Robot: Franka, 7 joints.
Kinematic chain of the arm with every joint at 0, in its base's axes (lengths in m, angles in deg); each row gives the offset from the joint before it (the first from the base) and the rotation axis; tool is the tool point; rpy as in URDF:
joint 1: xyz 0 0 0.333 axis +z
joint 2: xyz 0 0 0 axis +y
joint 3: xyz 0 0 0.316 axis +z
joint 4: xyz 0.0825 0 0 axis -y
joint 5: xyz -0.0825 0 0.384 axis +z
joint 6: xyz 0 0 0 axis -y
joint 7: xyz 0.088 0 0 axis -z
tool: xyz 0 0 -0.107 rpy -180 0 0
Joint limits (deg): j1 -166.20..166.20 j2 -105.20..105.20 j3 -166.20..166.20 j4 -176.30..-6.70 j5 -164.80..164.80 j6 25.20..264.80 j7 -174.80..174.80
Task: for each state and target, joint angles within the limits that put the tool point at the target. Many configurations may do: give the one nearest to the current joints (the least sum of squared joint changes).
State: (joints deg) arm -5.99 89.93 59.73 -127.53 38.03 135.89 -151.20
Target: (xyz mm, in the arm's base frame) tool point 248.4 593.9 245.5
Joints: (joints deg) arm 0.06 83.14 78.63 -107.23 38.27 138.80 -151.20
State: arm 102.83 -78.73 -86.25 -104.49 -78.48 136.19 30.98
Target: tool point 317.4 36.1 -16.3
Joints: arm 101.31 -80.94 -131.92 -139.46 -75.94 120.03 30.98
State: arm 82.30 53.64 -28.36 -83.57 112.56 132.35 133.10
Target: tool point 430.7 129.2 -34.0
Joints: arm 67.49 65.93 -38.11 -122.09 112.25 138.65 133.10
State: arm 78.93 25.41 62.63 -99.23 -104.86 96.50 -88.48
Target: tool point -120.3 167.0 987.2
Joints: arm 80.18 -35.43 30.95 -86.63 -101.44 68.27 -88.48
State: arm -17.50 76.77 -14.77 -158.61 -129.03 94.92 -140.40
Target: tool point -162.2 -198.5 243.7
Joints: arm -10.71 87.54 -39.21 -176.30 -96.40 78.70 -140.40
